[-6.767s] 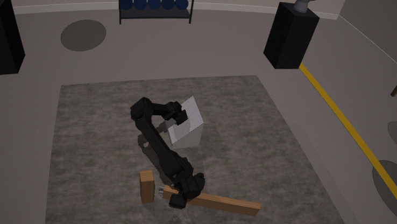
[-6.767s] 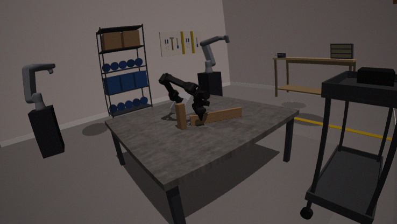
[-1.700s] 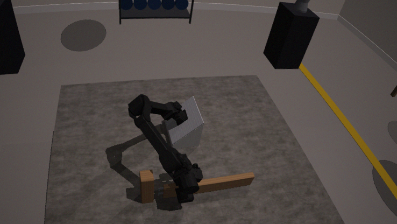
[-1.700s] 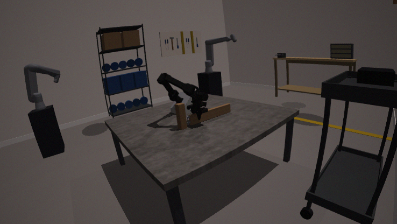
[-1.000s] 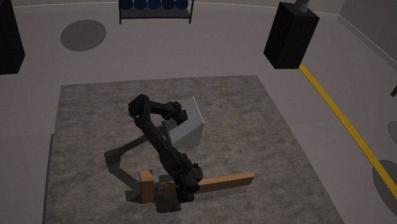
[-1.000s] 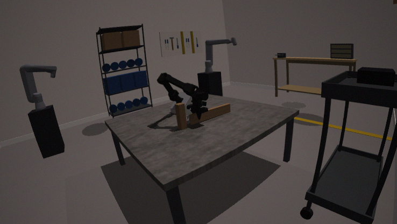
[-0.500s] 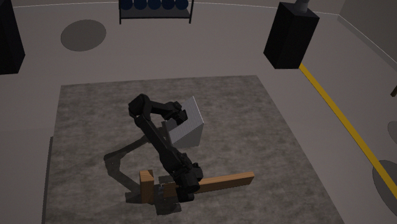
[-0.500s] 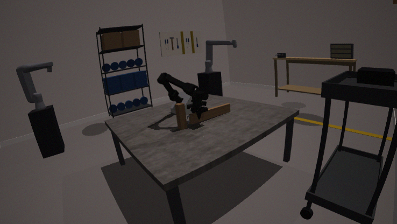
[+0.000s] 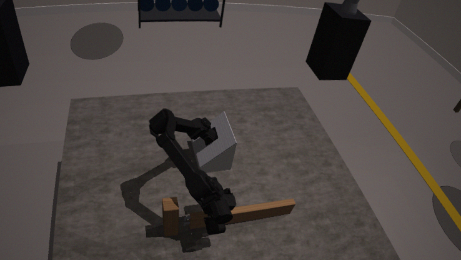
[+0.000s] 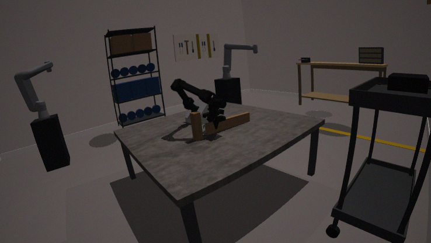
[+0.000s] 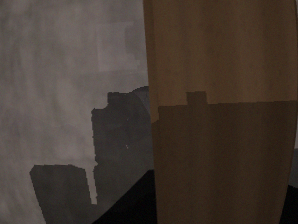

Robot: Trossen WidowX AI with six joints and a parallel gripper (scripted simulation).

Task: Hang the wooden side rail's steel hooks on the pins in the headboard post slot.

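Now: the wooden headboard post 140 mm to the right of my gripper tip and 50 mm above it.
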